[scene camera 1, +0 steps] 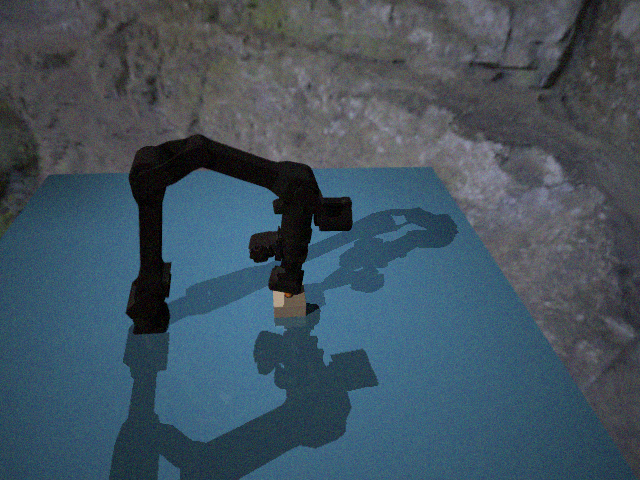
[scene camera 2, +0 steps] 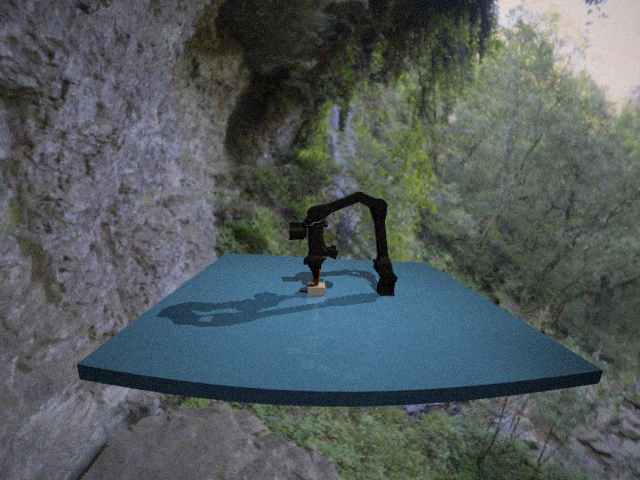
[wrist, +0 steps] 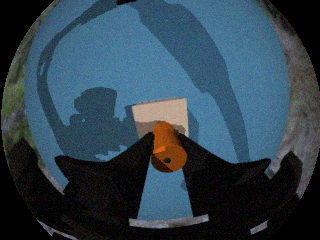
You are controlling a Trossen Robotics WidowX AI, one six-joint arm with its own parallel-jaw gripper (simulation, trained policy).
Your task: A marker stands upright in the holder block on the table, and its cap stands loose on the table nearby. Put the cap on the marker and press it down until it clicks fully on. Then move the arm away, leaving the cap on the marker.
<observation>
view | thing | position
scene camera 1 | gripper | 288,284
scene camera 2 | gripper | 317,277
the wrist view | gripper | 165,136
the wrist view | orange cap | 166,144
</observation>
